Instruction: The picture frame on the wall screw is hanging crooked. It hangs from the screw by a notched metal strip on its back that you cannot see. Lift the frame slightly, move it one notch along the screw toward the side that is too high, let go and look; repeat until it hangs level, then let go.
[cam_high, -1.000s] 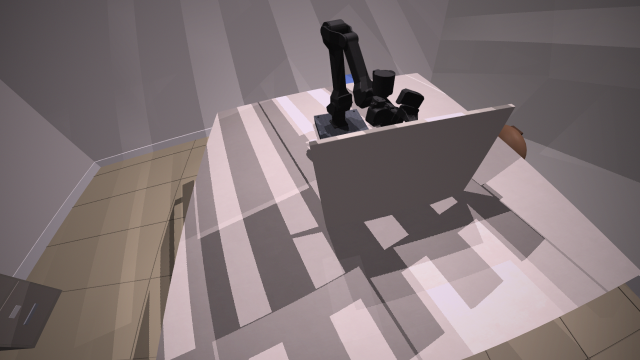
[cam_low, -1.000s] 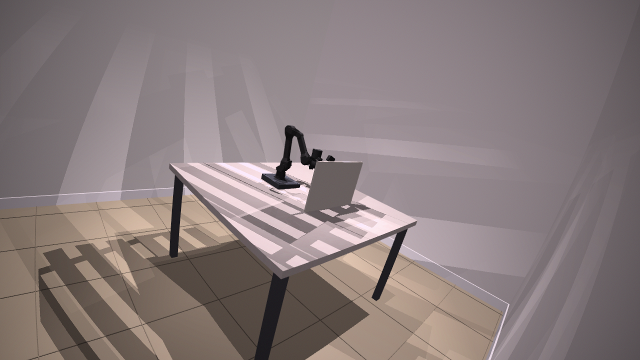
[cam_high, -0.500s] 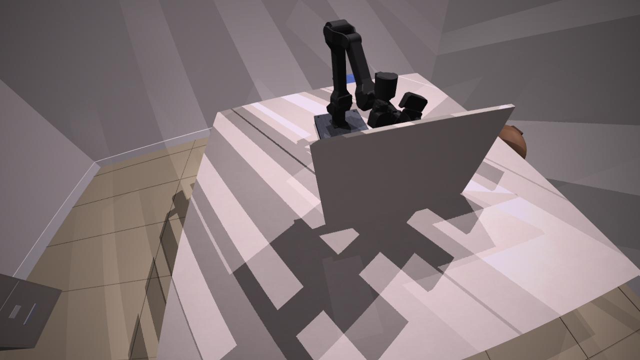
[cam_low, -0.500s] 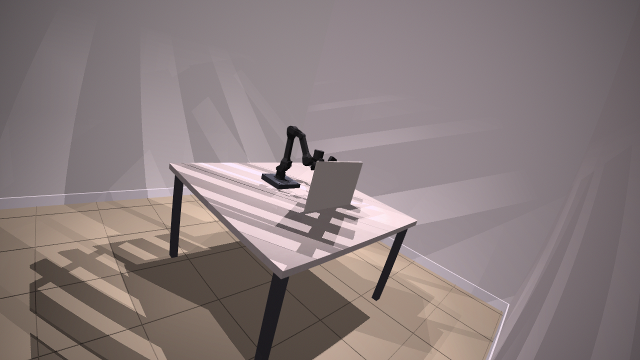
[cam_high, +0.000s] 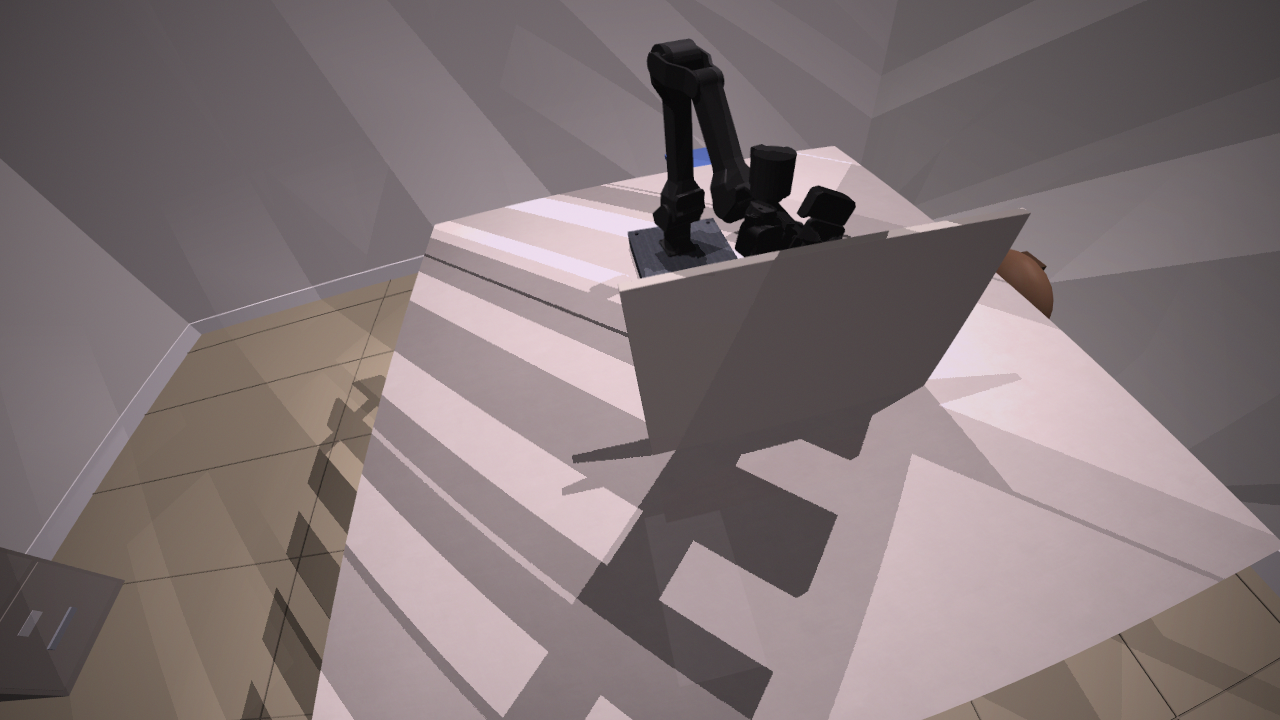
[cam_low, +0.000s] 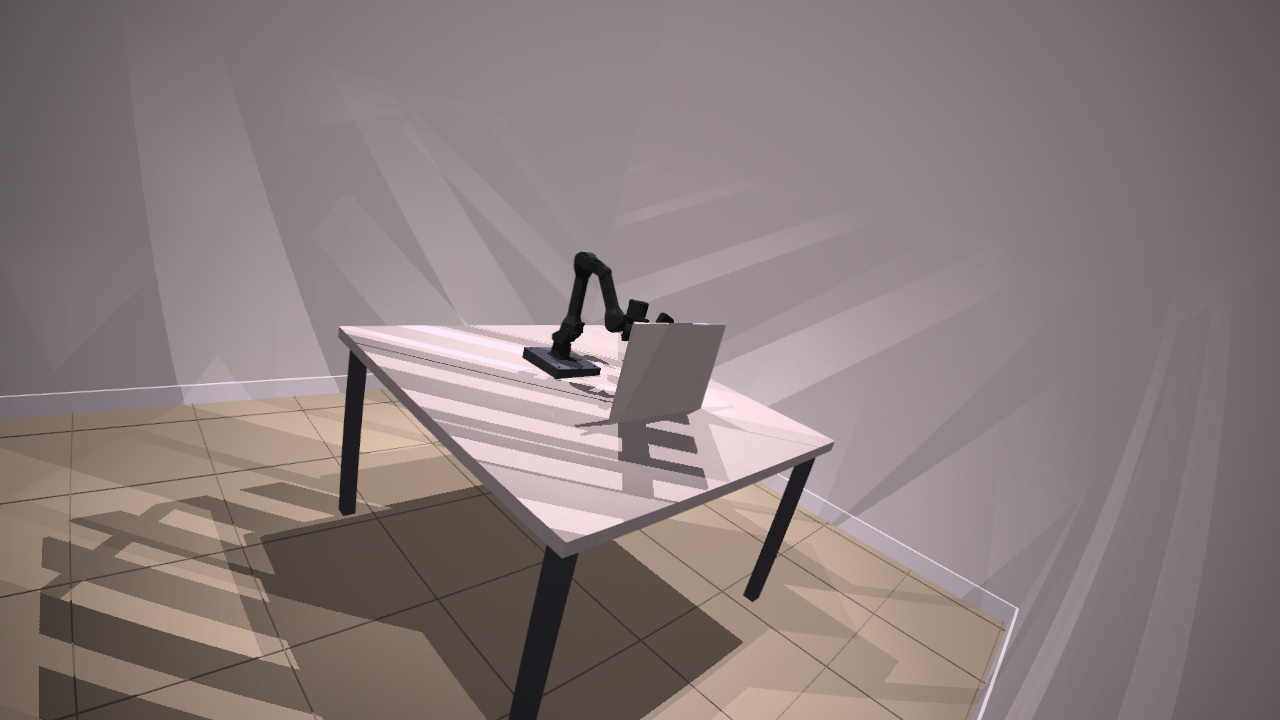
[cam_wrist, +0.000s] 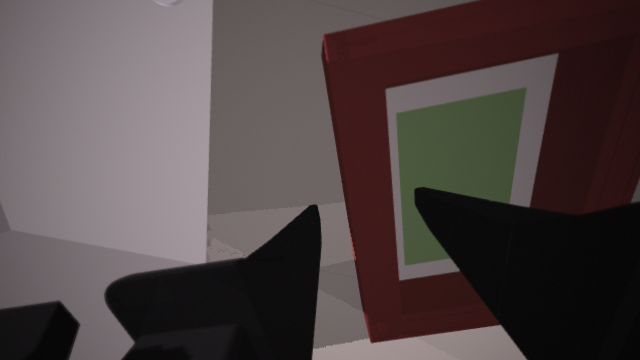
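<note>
My gripper tip is 2 cm to the left of the picture frame and 5 cm above it. From my gripper tip the other things lie so: wall panel 1 cm ahead, 1 cm to the right, 6 cm below.
</note>
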